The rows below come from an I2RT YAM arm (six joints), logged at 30 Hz.
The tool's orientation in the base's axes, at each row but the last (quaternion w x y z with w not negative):
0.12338, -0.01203, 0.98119, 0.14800
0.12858, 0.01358, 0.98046, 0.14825
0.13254, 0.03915, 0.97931, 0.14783
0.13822, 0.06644, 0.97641, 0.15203
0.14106, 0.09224, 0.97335, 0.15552
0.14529, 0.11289, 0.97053, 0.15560
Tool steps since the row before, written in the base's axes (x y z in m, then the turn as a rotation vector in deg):
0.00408, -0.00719, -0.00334, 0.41, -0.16, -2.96
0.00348, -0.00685, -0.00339, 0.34, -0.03, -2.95
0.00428, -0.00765, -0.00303, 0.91, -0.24, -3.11
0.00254, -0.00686, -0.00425, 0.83, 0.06, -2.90
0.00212, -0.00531, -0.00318, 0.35, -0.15, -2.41
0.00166, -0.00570, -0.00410, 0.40, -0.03, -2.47
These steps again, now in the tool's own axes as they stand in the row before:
-0.00323, -0.00808, 0.00196, 0.33, -1.03, 2.79
-0.00297, -0.00758, 0.00205, 0.40, -0.90, 2.80
-0.00425, -0.00804, 0.00182, -0.13, -1.13, 3.04
-0.00254, -0.00760, 0.00272, -0.06, -0.78, 2.91
-0.00240, -0.00572, 0.00207, 0.23, -0.89, 2.26
-0.00204, -0.00636, 0.00272, 0.23, -0.79, 2.36

